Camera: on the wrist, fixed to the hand. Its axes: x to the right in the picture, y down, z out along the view.
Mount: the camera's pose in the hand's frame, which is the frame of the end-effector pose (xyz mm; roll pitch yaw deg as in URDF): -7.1 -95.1 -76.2 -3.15 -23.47 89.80
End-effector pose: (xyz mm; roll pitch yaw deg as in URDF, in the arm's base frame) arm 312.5 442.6 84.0 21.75 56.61 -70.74
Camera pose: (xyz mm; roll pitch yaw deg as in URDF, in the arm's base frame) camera 225.3 510.0 31.6 61.90 -22.83 -20.90
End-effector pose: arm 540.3 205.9 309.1 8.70 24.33 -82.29
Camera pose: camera 452.7 237.9 230.3 24.97 -28.94 -7.00
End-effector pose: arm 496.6 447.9 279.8 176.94 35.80 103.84
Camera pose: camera 391.9 459.0 341.6 139.23 16.54 1.71
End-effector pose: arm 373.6 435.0 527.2 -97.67 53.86 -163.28
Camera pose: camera 278.8 472.1 594.5 75.50 34.75 -2.63
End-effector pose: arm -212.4 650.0 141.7 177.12 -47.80 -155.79
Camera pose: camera -119.3 583.5 184.4 -133.53 13.52 129.88
